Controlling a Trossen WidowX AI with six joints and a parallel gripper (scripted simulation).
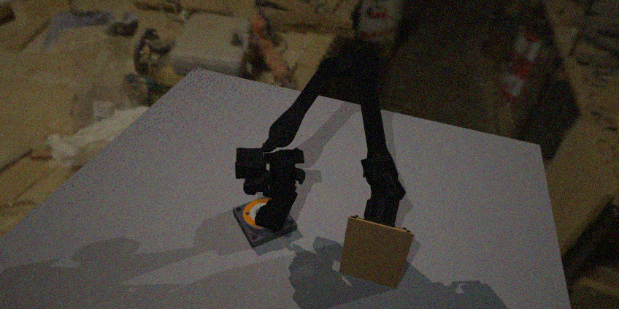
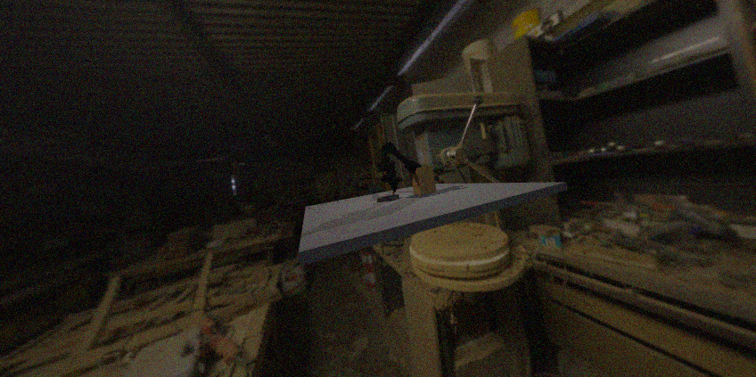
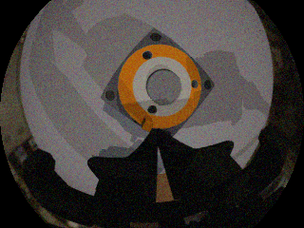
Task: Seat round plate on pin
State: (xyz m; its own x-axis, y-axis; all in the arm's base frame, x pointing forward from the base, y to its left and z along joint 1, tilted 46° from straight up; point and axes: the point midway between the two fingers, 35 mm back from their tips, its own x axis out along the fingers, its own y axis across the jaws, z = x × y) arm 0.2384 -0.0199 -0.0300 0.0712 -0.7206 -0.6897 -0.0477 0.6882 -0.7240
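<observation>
The base lies 50 mm ahead of my gripper tip, 10 mm to the right of it and 20 mm below it.
</observation>
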